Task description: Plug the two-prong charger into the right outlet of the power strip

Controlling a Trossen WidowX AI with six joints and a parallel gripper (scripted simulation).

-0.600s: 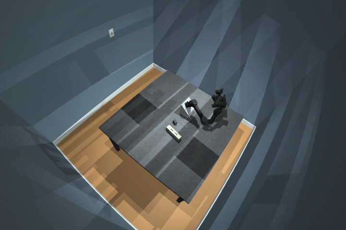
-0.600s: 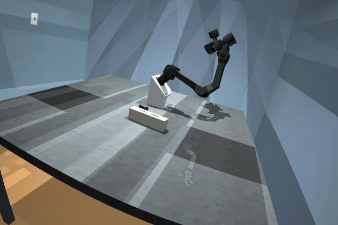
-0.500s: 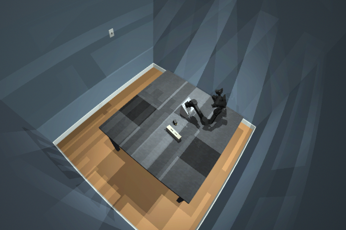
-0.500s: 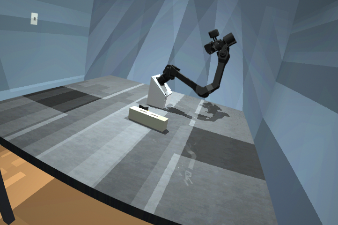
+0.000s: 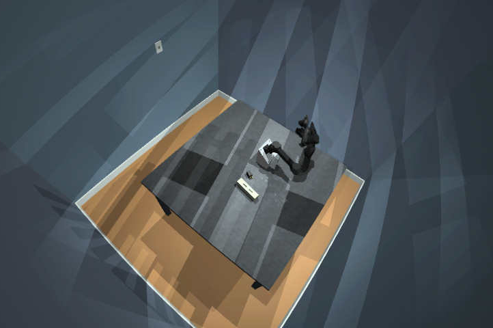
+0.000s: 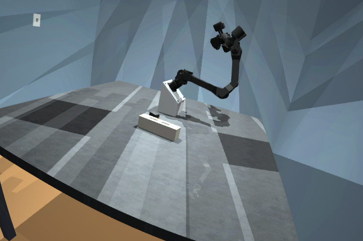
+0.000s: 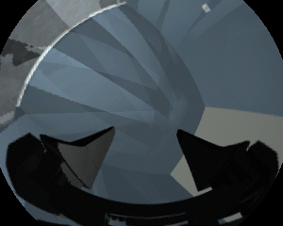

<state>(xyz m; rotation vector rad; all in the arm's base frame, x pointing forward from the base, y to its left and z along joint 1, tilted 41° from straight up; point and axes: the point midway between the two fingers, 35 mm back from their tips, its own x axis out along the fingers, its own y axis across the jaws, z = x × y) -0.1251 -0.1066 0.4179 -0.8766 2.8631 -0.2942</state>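
My gripper tip is now 52 cm above the two-prong charger, 40 cm short of it and 14 cm to the left of it.
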